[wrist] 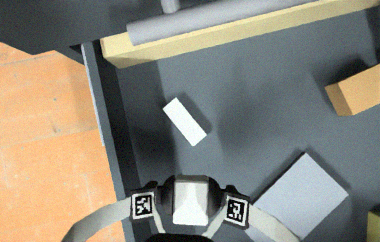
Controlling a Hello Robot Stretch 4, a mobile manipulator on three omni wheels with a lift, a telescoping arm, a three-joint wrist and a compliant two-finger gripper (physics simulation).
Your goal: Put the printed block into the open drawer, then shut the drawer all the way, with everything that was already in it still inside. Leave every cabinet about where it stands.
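Places are measured from the robot's base along level axes (x ahead, y right, z down), in millimetres.
Where they show: hand, tool point: [191, 193].
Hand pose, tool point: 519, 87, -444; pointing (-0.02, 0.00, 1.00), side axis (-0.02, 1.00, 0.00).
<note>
After its pixels a point has its place, as x, y, z.
The gripper [191, 199] @[519, 87, -444] is shut on a pale block [191, 206] @[510, 88, -453] at the bottom of the wrist view, with a dark fingertip on each side. No print shows on the faces in view. The block appears over the left part of the open drawer [255, 102] @[613, 163, -363], near its left side wall; its height above the drawer floor is hard to tell. The drawer has a dark grey inside and a pale yellow front panel [225, 37] @[688, 123, -384] with a grey bar handle [200, 21] @[639, 95, -540] at the top of the view.
Inside the drawer lie a small white block [185, 122] @[586, 76, -375] left of the middle, an orange block [357, 92] @[622, 269, -393] at the right edge, a flat grey-blue block [302, 195] @[501, 218, -373] at the lower right and part of a yellow-green thing [374, 227] @[466, 300, -375] in the corner. Wooden floor [45, 145] @[517, -371, 28] shows at the left.
</note>
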